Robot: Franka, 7 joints.
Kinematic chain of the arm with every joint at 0, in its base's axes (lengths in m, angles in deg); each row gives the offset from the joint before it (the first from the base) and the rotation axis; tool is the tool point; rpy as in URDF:
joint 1: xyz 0 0 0.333 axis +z
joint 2: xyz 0 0 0 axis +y
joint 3: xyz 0 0 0.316 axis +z
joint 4: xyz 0.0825 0 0 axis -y
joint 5: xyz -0.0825 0 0.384 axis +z
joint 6: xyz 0 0 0 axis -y
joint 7: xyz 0.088 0 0 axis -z
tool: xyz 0 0 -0.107 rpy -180 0 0
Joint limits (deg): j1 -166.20..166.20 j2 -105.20..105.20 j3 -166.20..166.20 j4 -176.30..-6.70 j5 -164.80..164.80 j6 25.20..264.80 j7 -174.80..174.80
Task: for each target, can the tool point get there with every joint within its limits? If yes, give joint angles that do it. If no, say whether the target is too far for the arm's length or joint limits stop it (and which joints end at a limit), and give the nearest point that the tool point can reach.
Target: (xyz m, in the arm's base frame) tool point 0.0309 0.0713 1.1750
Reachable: yes | joints 39.81 -11.56 -4.78 -32.35 135.38 106.45 17.64
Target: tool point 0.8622 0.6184 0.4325
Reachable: no: too far | nearest point 0.6941 0.4978 0.4131 | short by 0.208 m
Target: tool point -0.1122 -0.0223 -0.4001
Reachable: no: joint limits stop it (at a limit: joint 1, joint 2) | nearest point -0.1297 -0.0271 -0.3389 | short by 0.064 m
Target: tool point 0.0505 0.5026 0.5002
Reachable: yes | joints -6.20 -29.80 94.46 -130.50 -116.28 67.86 87.63
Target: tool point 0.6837 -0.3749 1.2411
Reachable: no: too far | nearest point 0.4900 -0.2687 0.9839 | short by 0.339 m
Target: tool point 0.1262 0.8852 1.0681
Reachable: no: too far | nearest point 0.0935 0.6561 0.8778 | short by 0.300 m
